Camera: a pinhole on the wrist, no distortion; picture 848 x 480 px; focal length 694.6 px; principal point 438.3 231.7 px. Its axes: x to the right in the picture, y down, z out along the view. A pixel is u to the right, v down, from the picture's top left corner.
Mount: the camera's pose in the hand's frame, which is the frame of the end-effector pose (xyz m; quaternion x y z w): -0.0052 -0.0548 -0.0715 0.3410 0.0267 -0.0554 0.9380
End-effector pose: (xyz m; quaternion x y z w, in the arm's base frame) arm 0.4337 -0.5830 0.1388 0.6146 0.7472 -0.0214 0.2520
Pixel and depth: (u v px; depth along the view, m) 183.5 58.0 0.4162
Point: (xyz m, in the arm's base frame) 0.1602 -0.8932 -0.0725
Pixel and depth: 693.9 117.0 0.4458
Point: 0.1064 -0.6147 -0.2196
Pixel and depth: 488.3 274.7 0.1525
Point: 0.3141 -0.6280 0.0507
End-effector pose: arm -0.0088 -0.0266 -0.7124 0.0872 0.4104 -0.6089 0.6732
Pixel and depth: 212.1 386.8 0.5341
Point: -0.0657 -0.2452 -0.2195
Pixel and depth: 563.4 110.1 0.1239
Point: -0.1429 -0.0803 -0.6594
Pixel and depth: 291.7 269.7 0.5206
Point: -0.1615 -0.2548 -0.2766
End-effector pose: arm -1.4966 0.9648 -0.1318 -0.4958 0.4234 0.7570 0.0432
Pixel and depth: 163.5 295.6 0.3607
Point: -1.4762 1.3358 -0.1362
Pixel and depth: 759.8 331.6 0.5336
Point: -1.7110 1.3532 -0.4943
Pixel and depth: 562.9 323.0 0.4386
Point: -1.6044 1.3268 -0.3341
